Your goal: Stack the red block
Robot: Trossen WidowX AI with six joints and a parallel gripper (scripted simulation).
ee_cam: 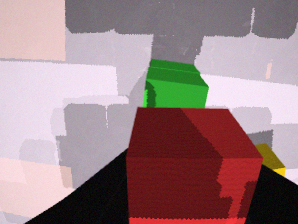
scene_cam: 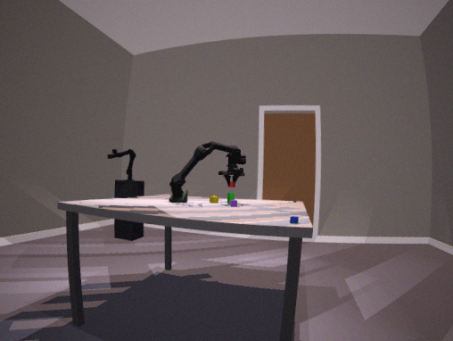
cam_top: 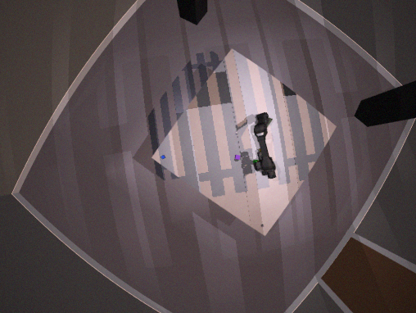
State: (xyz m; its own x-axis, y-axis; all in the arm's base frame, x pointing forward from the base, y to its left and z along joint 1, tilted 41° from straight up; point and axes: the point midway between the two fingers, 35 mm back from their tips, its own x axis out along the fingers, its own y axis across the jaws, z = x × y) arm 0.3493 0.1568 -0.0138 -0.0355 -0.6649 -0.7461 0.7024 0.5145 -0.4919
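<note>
My gripper tip is 12 cm past the yellow block and 10 cm above it. Round my gripper tip: red block: 1 cm above; purple block: 17 cm to the right, 11 cm below, 5 cm ahead; blue block: 73 cm to the right, 40 cm ahead, 11 cm below.
</note>
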